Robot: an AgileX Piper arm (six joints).
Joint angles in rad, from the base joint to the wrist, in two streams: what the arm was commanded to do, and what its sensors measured. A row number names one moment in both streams.
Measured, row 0: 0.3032 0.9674 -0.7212 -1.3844 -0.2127 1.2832
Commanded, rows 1 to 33: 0.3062 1.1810 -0.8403 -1.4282 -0.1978 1.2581; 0.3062 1.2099 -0.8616 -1.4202 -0.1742 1.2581; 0.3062 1.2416 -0.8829 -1.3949 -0.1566 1.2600; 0.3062 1.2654 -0.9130 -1.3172 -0.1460 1.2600; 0.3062 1.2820 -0.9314 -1.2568 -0.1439 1.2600; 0.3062 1.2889 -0.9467 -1.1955 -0.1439 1.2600; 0.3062 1.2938 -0.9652 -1.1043 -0.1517 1.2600; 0.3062 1.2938 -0.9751 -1.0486 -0.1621 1.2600; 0.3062 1.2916 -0.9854 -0.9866 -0.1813 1.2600; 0.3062 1.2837 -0.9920 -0.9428 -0.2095 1.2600; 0.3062 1.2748 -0.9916 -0.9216 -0.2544 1.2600; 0.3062 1.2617 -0.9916 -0.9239 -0.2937 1.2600; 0.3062 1.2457 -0.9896 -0.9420 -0.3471 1.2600; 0.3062 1.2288 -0.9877 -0.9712 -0.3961 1.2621; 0.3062 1.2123 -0.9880 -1.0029 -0.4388 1.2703; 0.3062 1.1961 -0.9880 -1.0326 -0.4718 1.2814; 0.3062 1.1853 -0.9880 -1.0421 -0.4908 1.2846; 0.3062 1.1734 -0.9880 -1.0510 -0.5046 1.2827; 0.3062 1.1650 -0.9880 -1.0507 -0.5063 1.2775; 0.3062 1.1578 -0.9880 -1.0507 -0.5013 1.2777; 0.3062 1.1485 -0.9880 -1.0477 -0.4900 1.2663; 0.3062 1.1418 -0.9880 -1.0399 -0.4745 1.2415; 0.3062 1.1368 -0.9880 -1.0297 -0.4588 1.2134; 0.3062 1.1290 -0.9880 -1.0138 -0.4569 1.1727; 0.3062 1.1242 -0.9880 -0.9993 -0.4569 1.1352; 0.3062 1.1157 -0.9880 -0.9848 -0.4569 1.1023; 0.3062 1.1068 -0.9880 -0.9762 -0.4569 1.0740; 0.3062 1.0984 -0.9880 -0.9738 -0.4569 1.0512; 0.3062 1.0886 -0.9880 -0.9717 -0.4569 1.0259; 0.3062 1.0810 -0.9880 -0.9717 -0.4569 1.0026; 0.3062 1.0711 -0.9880 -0.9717 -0.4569 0.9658; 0.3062 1.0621 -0.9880 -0.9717 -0.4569 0.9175; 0.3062 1.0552 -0.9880 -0.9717 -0.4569 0.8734
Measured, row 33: 0.3032 1.0893 -0.9835 -0.9827 -0.4597 1.0250
